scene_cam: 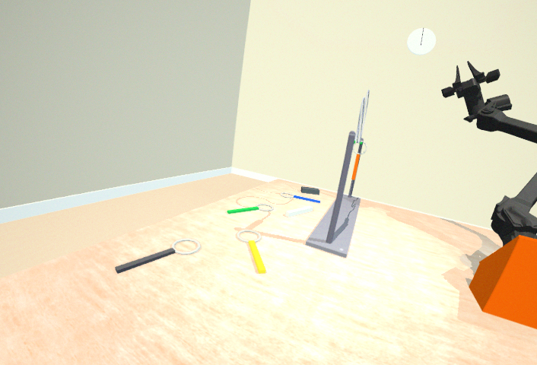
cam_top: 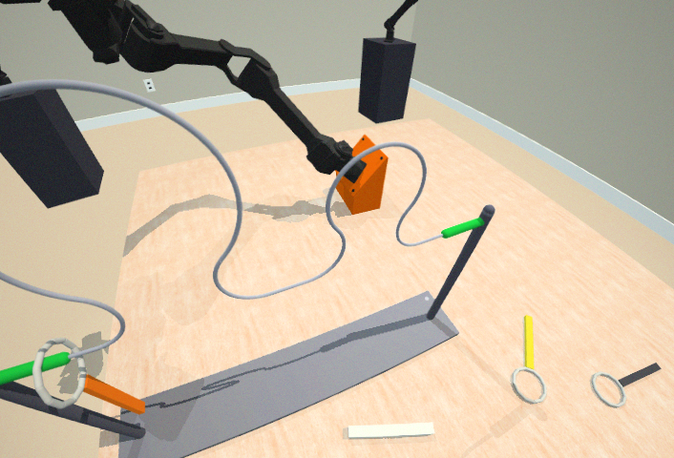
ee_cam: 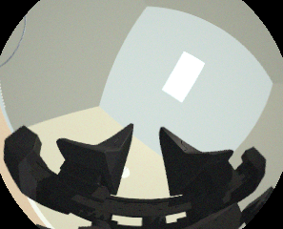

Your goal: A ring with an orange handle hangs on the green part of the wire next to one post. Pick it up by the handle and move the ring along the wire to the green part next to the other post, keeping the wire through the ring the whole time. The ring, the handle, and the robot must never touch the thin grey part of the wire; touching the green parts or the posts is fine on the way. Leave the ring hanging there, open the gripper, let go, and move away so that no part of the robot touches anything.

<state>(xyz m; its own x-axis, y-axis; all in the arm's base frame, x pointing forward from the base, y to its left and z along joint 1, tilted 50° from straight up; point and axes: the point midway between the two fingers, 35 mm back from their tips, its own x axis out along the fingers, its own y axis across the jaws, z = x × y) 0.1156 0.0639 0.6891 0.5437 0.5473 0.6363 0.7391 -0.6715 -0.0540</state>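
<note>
The orange-handled ring lies 43 cm below my gripper tip, 32 cm ahead of it and 7 cm to the right of it. Round my gripper tip: yellow-handled ring 65 cm below, 54 cm to the left, 54 cm ahead; white bar 64 cm below, 49 cm ahead, 24 cm to the left; dark-handled ring 68 cm to the left, 67 cm ahead, 65 cm below.
</note>
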